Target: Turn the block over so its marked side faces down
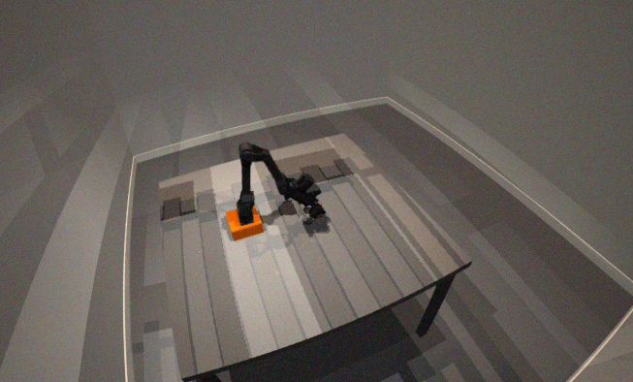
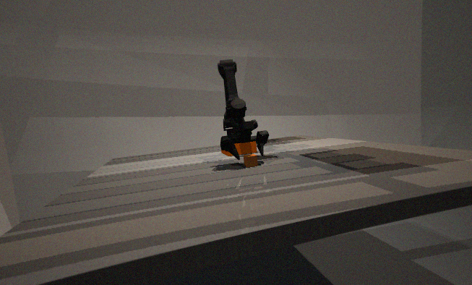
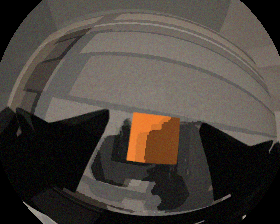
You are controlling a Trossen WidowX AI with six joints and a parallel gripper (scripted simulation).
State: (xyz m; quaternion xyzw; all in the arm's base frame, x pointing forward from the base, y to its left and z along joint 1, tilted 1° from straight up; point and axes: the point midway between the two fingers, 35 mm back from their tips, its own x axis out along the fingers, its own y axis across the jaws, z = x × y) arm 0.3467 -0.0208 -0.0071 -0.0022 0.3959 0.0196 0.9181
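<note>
The small orange block is 30 mm behind my gripper tip and 10 mm below it.
</note>
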